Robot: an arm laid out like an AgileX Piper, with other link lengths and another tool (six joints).
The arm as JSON. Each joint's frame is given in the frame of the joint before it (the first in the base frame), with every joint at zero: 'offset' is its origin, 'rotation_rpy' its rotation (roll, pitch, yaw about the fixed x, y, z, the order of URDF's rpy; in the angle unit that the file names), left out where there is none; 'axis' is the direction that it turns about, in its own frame. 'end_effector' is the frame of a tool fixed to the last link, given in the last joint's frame.
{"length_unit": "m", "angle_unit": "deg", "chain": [
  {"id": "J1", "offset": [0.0, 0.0, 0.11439], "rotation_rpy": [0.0, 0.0, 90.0], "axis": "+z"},
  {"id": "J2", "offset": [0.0, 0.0, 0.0], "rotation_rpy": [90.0, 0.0, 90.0], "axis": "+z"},
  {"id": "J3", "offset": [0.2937, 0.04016, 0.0], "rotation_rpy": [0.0, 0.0, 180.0], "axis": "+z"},
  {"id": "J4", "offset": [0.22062, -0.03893, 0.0], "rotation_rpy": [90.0, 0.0, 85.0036], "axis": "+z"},
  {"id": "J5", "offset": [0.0, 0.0, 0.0], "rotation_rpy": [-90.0, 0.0, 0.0], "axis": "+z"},
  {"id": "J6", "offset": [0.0, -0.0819, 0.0], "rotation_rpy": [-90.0, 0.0, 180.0], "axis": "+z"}
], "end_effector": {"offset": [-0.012, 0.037, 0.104], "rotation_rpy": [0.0, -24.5, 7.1]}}
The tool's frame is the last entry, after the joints.
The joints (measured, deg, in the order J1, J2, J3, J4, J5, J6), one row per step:
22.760, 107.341, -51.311, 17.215, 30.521, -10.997
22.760, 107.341, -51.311, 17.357, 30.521, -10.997
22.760, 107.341, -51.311, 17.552, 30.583, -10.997
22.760, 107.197, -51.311, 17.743, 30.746, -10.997
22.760, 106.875, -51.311, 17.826, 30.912, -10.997
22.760, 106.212, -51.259, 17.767, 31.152, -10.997
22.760, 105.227, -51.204, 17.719, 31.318, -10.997
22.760, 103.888, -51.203, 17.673, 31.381, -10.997
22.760, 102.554, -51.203, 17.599, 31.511, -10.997
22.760, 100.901, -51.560, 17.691, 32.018, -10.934
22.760, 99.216, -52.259, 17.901, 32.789, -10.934
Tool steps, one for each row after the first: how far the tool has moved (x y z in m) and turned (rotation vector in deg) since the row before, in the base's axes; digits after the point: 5 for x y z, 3 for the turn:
-0.00011, 0.00024, -0.00001, 0.082, 0.035, -0.110
-0.00036, 0.00030, -0.00003, 0.104, 0.108, -0.140
-0.00049, 0.00033, 0.00068, 0.142, 0.072, -0.117
-0.00018, 0.00024, 0.00162, 0.148, -0.116, -0.032
-0.00018, 0.00002, 0.00321, 0.165, -0.345, 0.092
0.00037, 0.00021, 0.00490, 0.305, -0.709, 0.069
0.00130, 0.00051, 0.00696, 0.479, -1.185, 0.047
0.00096, 0.00037, 0.00693, 0.448, -1.124, 0.081
0.00159, 0.00133, 0.00967, 0.761, -1.326, -0.018
0.00220, 0.00205, 0.01104, 0.928, -1.400, 0.028

